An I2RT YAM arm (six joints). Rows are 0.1 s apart.
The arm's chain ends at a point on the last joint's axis. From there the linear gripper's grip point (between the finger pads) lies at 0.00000 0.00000 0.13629 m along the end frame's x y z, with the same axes.
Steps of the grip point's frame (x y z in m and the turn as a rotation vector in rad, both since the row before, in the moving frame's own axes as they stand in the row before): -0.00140, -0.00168, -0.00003, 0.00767, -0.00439, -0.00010; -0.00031, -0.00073, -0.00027, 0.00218, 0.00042, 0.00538; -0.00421, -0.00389, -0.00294, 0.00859, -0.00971, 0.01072; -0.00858, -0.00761, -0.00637, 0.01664, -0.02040, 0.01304; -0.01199, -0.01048, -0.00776, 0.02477, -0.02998, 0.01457; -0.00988, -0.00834, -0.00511, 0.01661, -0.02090, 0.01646; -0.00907, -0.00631, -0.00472, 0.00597, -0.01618, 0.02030
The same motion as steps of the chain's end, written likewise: -0.00080, -0.00063, -0.00002, 0.00767, -0.00439, -0.00010; -0.00037, -0.00043, -0.00027, 0.00218, 0.00042, 0.00538; -0.00289, -0.00271, -0.00293, 0.00859, -0.00971, 0.01072; -0.00581, -0.00532, -0.00632, 0.01664, -0.02040, 0.01304; -0.00793, -0.00708, -0.00766, 0.02477, -0.02998, 0.01457; -0.00705, -0.00605, -0.00506, 0.01661, -0.02090, 0.01646; -0.00687, -0.00547, -0.00470, 0.00597, -0.01618, 0.02030
